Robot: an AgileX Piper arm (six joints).
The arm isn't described. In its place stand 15 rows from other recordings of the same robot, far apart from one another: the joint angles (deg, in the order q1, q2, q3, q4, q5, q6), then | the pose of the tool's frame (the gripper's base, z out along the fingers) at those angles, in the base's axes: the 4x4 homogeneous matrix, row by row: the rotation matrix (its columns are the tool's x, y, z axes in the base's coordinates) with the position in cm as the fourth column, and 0 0 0 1 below.
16.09, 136.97, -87.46, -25.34, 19.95, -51.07 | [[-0.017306, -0.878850, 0.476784, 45.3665], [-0.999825, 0.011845, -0.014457, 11.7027], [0.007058, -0.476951, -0.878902, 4.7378], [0, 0, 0, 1]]
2.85, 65.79, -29.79, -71.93, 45.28, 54.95 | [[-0.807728, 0.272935, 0.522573, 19.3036], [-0.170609, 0.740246, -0.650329, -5.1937], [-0.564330, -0.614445, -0.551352, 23.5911], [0, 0, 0, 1]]
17.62, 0.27, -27.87, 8.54, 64.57, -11.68 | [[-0.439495, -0.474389, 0.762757, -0.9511], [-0.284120, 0.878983, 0.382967, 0.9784], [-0.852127, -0.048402, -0.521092, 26.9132], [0, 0, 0, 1]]
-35.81, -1.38, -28.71, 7.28, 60.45, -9.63 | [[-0.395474, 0.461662, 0.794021, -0.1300], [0.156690, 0.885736, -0.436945, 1.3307], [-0.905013, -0.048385, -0.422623, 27.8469], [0, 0, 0, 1]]
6.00, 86.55, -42.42, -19.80, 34.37, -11.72 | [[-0.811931, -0.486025, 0.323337, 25.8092], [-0.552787, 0.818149, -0.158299, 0.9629], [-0.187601, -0.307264, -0.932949, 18.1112], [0, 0, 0, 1]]
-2.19, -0.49, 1.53, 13.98, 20.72, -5.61 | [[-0.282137, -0.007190, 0.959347, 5.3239], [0.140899, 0.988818, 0.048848, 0.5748], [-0.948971, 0.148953, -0.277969, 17.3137], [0, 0, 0, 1]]
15.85, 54.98, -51.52, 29.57, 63.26, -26.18 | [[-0.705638, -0.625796, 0.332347, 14.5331], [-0.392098, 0.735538, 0.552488, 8.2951], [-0.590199, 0.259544, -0.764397, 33.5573], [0, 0, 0, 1]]
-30.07, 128.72, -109.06, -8.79, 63.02, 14.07 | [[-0.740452, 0.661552, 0.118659, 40.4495], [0.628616, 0.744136, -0.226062, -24.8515], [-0.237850, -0.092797, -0.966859, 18.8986], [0, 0, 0, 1]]
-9.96, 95.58, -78.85, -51.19, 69.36, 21.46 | [[-0.942724, 0.319362, 0.096326, 31.9879], [0.138808, 0.638161, -0.757287, -12.3547], [-0.303320, -0.700542, -0.645940, 31.2060], [0, 0, 0, 1]]
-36.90, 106.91, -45.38, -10.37, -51.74, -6.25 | [[-0.177475, 0.453908, 0.873195, 29.9937], [-0.139218, 0.866778, -0.478868, -20.9115], [-0.974228, -0.206552, -0.090639, 17.6656], [0, 0, 0, 1]]
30.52, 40.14, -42.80, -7.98, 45.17, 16.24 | [[-0.592872, -0.334533, 0.732523, 11.3688], [-0.137093, 0.938282, 0.317542, 5.6620], [-0.793541, 0.087838, -0.602143, 33.4975], [0, 0, 0, 1]]
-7.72, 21.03, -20.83, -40.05, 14.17, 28.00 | [[-0.159830, 0.261827, 0.951788, 8.4928], [-0.171564, 0.942142, -0.287984, -2.5978], [-0.972122, -0.209321, -0.105663, 29.3644], [0, 0, 0, 1]]
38.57, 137.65, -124.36, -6.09, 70.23, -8.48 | [[-0.642312, -0.734666, 0.218404, 39.9868], [-0.745142, 0.665285, 0.046468, 30.7248], [-0.179440, -0.132895, -0.974751, 18.1585], [0, 0, 0, 1]]
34.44, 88.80, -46.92, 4.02, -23.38, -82.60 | [[0.495694, -0.294144, 0.817170, 27.7616], [-0.849510, 0.031453, 0.526634, 18.7303], [-0.180609, -0.955243, -0.234287, 25.1915], [0, 0, 0, 1]]
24.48, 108.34, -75.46, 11.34, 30.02, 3.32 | [[-0.851637, -0.273732, 0.446974, 36.5977], [-0.138609, 0.940049, 0.311601, 17.6467], [-0.505472, 0.203416, -0.838522, 20.4763], [0, 0, 0, 1]]
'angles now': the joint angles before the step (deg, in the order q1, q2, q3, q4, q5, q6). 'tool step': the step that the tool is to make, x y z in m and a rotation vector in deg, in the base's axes. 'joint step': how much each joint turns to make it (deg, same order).
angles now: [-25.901, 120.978, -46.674, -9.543, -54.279, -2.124]
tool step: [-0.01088, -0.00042, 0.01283, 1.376, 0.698, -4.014]
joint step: [0.116, -3.907, 2.425, 4.405, 2.768, -0.361]
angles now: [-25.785, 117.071, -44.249, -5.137, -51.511, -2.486]
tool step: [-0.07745, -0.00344, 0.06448, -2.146, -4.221, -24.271]
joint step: [0.001, -20.229, 13.348, 30.474, 0.157, -13.706]
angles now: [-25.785, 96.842, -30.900, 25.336, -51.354, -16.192]
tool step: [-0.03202, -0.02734, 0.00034, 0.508, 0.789, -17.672]
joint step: [-3.997, -0.819, 0.542, 16.687, -2.653, -7.736]
